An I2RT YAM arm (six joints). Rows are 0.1 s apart.
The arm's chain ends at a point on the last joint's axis. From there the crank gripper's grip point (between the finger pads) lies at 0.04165 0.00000 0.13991 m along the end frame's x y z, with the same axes.
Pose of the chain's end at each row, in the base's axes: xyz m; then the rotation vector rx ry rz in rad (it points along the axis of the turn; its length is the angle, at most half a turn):
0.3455 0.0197 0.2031 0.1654 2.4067 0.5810
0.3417 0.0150 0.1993 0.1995 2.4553 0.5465
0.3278 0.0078 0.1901 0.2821 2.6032 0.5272
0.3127 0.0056 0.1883 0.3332 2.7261 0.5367
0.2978 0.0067 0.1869 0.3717 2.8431 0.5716
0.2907 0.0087 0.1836 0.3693 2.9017 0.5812
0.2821 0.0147 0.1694 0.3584 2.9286 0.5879
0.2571 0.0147 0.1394 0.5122 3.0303 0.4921
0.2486 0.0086 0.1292 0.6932 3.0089 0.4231
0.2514 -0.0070 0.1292 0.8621 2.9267 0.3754
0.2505 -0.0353 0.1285 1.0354 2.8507 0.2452
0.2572 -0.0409 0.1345 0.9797 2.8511 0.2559
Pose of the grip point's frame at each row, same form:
0.4001 0.0817 0.0827 0.1654 2.4067 0.5810
0.3915 0.0731 0.0750 0.1995 2.4553 0.5465
0.3589 0.0638 0.0589 0.2821 2.6032 0.5272
0.3267 0.0628 0.0547 0.3332 2.7261 0.5367
0.2947 0.0674 0.0542 0.3717 2.8431 0.5716
0.2792 0.0699 0.0516 0.3693 2.9017 0.5812
0.2666 0.0762 0.0379 0.3584 2.9286 0.5879
0.2290 0.0706 0.0075 0.5122 3.0303 0.4921
0.2229 0.0625 -0.0040 0.6932 3.0089 0.4231
0.2350 0.0454 -0.0060 0.8621 2.9267 0.3754
0.2393 0.0079 -0.0105 1.0354 2.8507 0.2452
0.2474 0.0018 -0.0047 0.9797 2.8511 0.2559

